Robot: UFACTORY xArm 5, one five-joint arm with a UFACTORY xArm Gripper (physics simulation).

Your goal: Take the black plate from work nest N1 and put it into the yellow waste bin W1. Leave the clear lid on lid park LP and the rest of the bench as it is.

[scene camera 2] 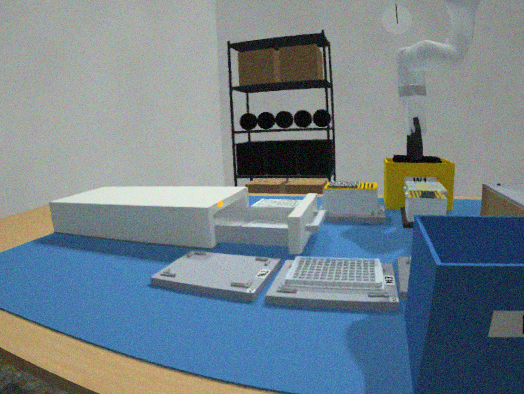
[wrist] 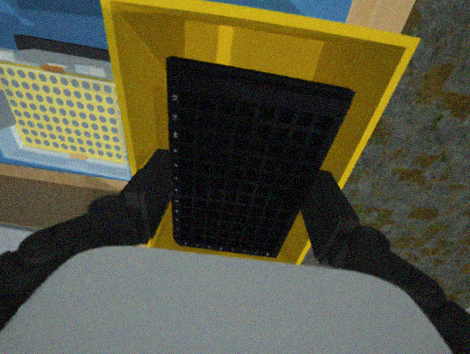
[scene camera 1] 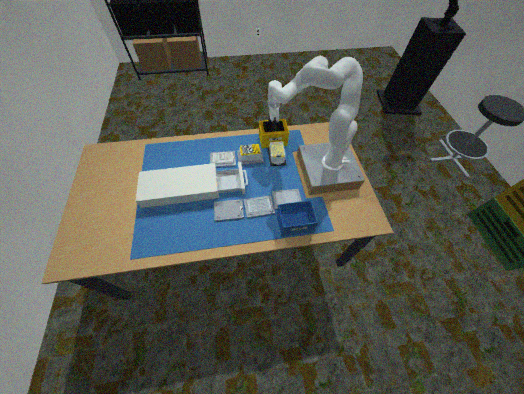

Path:
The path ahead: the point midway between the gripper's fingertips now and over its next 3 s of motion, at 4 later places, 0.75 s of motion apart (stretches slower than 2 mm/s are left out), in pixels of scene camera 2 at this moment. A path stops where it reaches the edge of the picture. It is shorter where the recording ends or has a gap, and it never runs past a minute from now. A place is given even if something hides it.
My gripper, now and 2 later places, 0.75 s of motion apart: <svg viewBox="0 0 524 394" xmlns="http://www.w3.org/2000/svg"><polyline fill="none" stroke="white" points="414,158 414,160 414,146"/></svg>

